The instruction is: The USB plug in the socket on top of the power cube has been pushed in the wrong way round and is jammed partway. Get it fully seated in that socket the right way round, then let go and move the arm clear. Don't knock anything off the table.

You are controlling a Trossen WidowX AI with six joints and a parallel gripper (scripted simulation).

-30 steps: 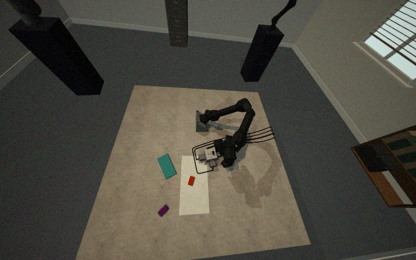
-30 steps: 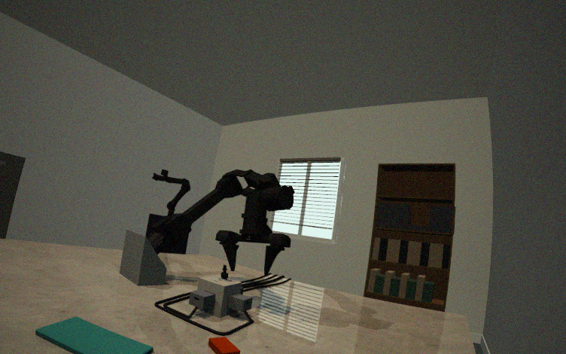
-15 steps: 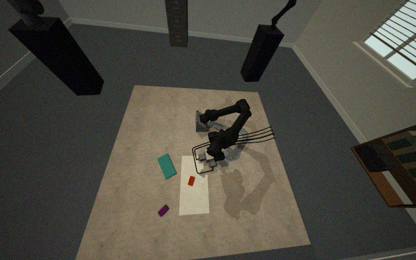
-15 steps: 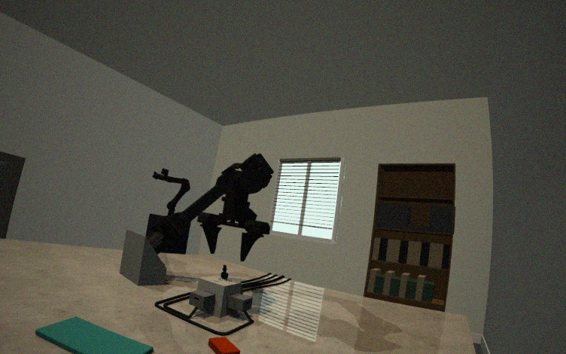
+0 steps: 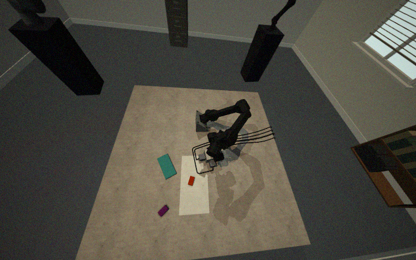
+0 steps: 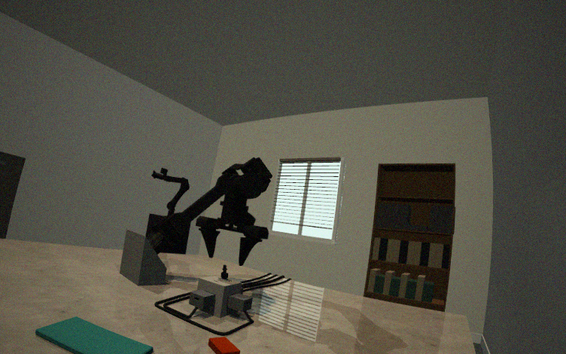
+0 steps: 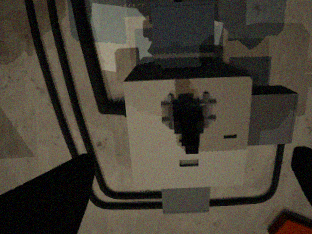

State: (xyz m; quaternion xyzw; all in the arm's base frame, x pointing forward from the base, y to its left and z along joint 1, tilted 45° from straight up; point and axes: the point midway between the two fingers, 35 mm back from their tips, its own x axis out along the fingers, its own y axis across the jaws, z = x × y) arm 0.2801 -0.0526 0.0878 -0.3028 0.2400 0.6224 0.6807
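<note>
My gripper tip is 3 cm above the dark USB plug. The rest, counted from my gripper tip: teal flat block (2 cm ahead, 33 cm to the right, 12 cm below); then purple block (29 cm ahead, 35 cm to the right, 12 cm below); then orange block (15 cm ahead, 17 cm to the right, 12 cm below).
</note>
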